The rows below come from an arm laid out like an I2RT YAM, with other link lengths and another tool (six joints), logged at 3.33 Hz.
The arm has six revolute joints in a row. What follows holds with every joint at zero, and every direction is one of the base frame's. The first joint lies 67.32 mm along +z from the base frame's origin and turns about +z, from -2.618 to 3.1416 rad. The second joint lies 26.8 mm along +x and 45.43 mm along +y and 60.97 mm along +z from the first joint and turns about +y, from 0 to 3.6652 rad. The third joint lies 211.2 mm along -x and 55.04 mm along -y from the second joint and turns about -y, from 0 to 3.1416 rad. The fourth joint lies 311.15 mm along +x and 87.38 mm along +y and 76.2 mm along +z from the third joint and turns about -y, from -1.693 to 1.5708 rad. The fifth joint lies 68.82 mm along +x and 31.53 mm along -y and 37.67 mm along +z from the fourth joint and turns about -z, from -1.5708 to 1.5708 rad. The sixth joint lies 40.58 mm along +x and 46.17 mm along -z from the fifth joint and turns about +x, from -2.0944 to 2.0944 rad. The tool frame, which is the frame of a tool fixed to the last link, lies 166 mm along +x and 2 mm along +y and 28 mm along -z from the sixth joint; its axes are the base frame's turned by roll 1.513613, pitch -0.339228 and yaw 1.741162 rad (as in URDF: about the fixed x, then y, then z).
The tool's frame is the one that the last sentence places.
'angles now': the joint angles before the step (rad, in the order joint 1, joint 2, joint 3, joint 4, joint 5, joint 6). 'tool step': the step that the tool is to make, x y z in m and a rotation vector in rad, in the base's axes. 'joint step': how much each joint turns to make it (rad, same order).
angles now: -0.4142, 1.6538, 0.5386, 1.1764, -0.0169, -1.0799
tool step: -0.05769, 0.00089, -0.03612, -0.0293, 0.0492, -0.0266
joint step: -0.0627, -0.0675, -0.2222, 0.1213, -0.0382, -0.0460
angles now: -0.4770, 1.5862, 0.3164, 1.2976, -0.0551, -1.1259
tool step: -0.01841, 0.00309, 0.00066, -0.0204, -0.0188, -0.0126
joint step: -0.0123, -0.0322, -0.0740, 0.0674, -0.0001, -0.0093
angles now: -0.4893, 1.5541, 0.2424, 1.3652, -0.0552, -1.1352
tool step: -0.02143, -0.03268, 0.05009, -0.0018, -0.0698, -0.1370
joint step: -0.0429, -0.3110, -0.0689, -0.1801, 0.0965, 0.0245
